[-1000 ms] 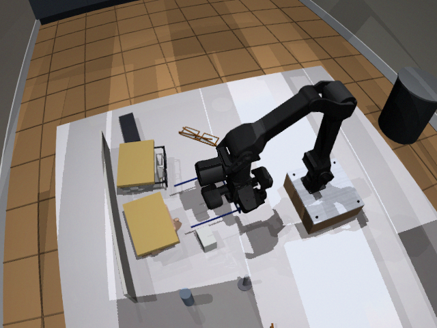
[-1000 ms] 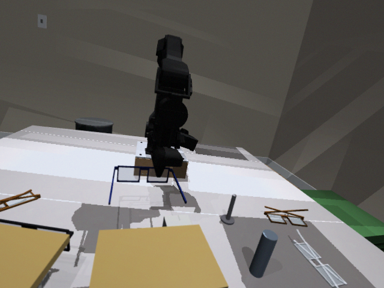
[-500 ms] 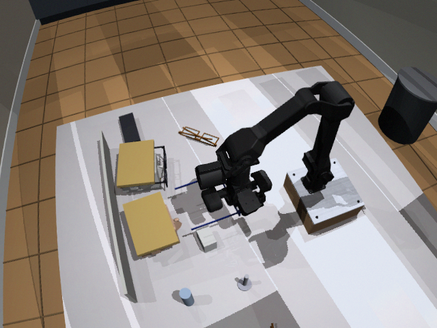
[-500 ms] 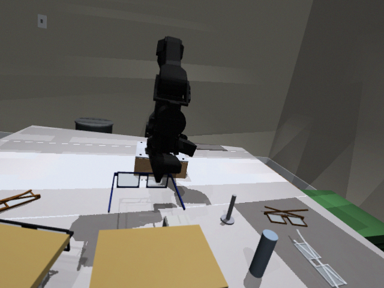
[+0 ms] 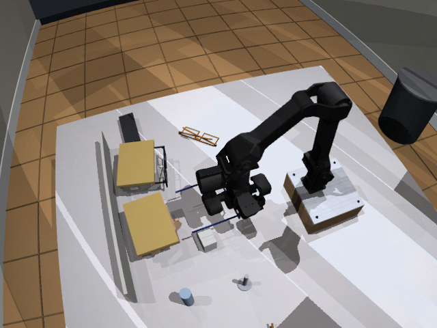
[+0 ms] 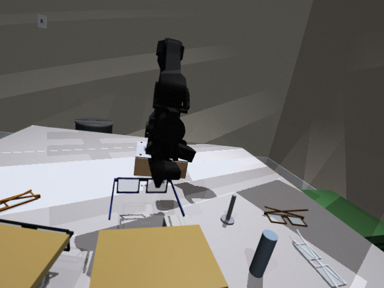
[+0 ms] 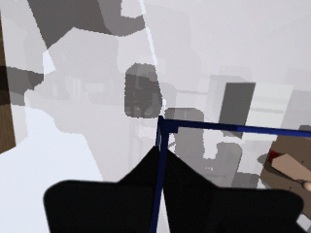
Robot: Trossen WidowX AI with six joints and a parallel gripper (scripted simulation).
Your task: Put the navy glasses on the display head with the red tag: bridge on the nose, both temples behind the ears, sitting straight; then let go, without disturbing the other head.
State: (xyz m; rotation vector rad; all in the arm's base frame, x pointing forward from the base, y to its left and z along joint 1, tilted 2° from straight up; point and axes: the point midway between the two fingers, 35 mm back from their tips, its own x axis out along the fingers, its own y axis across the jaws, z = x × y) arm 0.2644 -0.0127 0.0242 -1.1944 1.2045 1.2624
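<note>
My gripper tip is now 11 cm short of the white block, 4 cm to the right of it and 5 cm above it. Also, from my gripper tip: grey peg: 6 cm ahead, 21 cm to the left, 5 cm below; panel: 35 cm ahead, 15 cm to the right, 2 cm below.
</note>
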